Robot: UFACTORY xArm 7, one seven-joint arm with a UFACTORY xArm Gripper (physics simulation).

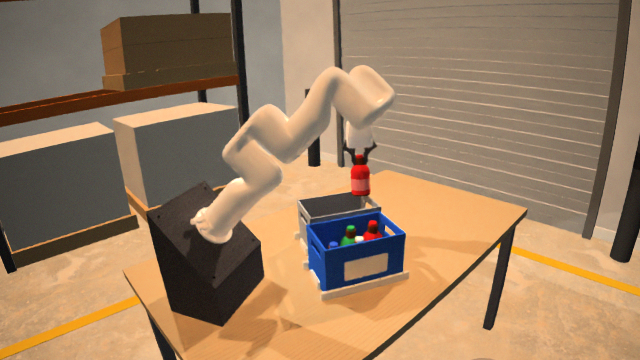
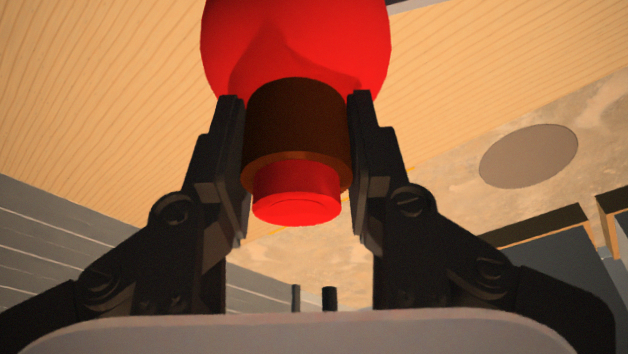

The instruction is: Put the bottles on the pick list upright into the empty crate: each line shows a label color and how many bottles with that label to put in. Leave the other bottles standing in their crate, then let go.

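Image 2 shows the gripper (image 2: 297,125) and a red bottle (image 2: 293,72).
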